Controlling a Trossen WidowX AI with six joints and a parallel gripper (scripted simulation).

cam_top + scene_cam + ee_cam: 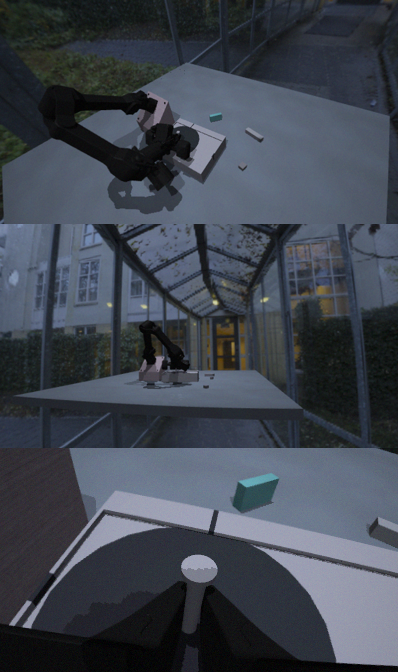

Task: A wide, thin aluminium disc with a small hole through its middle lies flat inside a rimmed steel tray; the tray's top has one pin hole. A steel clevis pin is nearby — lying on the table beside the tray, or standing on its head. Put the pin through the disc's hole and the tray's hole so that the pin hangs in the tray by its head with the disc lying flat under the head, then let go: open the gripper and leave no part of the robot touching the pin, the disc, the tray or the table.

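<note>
Now: the steel clevis pin 1 cm below my gripper tip. From my gripper tip the other things lie so: dark aluminium disc (3 cm below); then teal block (22 cm to the left, 6 cm below, 2 cm ahead); then rimmed steel tray (4 cm below, 4 cm ahead, 1 cm to the left).
</note>
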